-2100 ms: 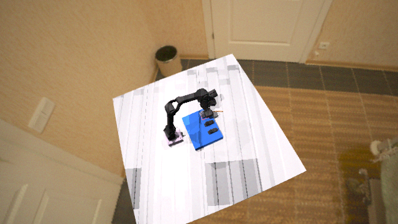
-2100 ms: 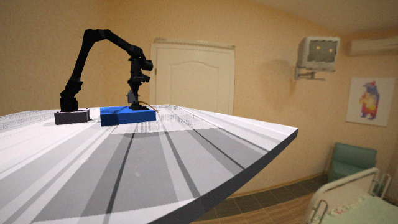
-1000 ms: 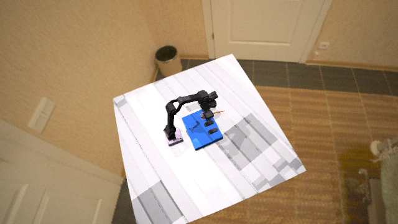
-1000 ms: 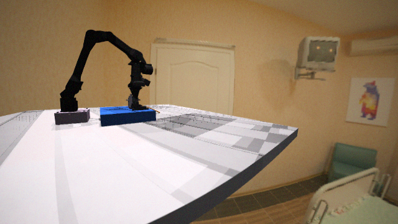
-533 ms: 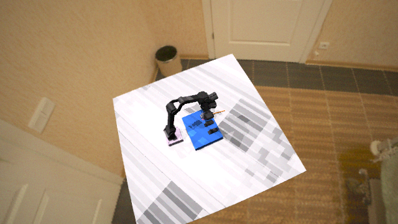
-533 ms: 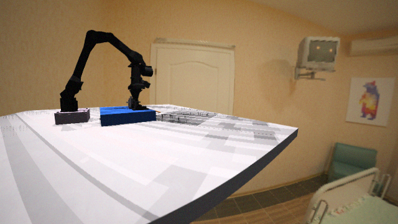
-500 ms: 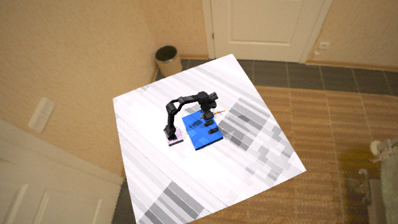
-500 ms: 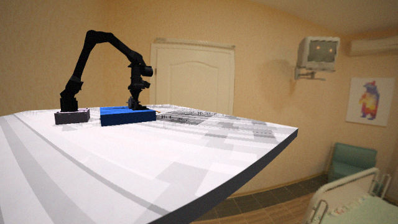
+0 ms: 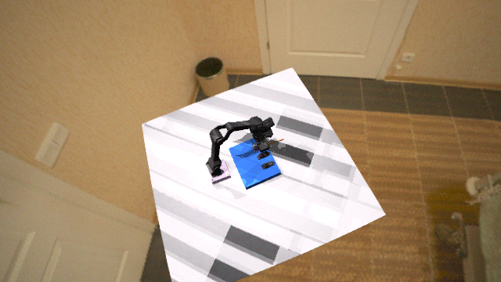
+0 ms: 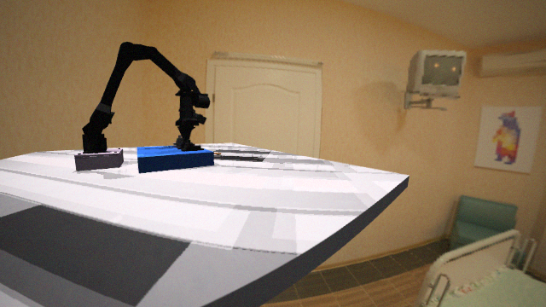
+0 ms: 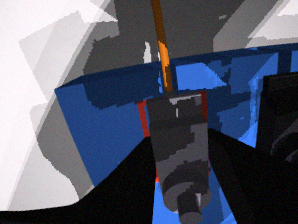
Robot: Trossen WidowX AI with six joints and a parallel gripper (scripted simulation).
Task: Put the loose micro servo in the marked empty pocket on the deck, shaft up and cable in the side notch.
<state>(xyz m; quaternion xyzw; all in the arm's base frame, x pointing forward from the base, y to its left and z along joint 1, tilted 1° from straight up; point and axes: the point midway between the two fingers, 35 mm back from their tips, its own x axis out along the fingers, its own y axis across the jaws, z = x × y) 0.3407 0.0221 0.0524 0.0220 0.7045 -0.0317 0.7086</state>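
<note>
Now: gripper tip 13 cm past the blue deck, 7 cm to the left of it and 4 cm above it.
</note>
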